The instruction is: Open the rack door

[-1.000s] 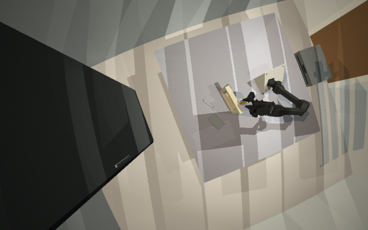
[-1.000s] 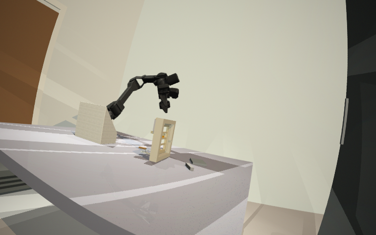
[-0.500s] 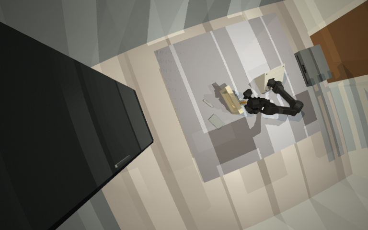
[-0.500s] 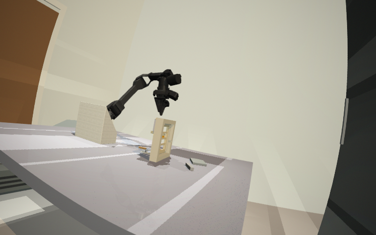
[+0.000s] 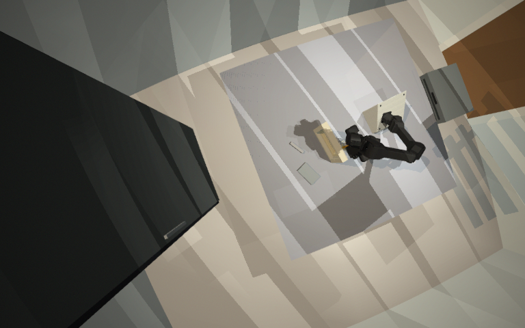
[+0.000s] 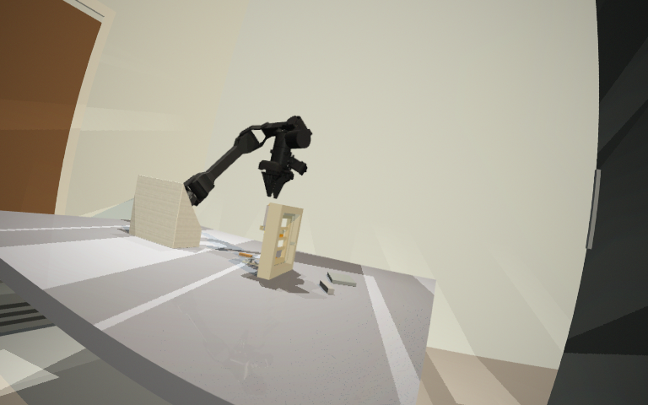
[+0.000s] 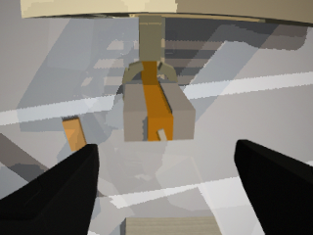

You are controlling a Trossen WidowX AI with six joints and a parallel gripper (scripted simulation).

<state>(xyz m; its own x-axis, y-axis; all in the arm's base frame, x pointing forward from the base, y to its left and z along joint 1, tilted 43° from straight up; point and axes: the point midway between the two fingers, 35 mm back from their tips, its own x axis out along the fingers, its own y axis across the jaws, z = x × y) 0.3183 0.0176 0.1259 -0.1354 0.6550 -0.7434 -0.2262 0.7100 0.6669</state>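
Now: gripper tip 90 mm above the rack handle. The rest, counted from my gripper tip: thin flat plate: 240 mm ahead, 210 mm below, 100 mm to the left; small bar: 260 mm ahead, 210 mm below, 80 mm to the right.
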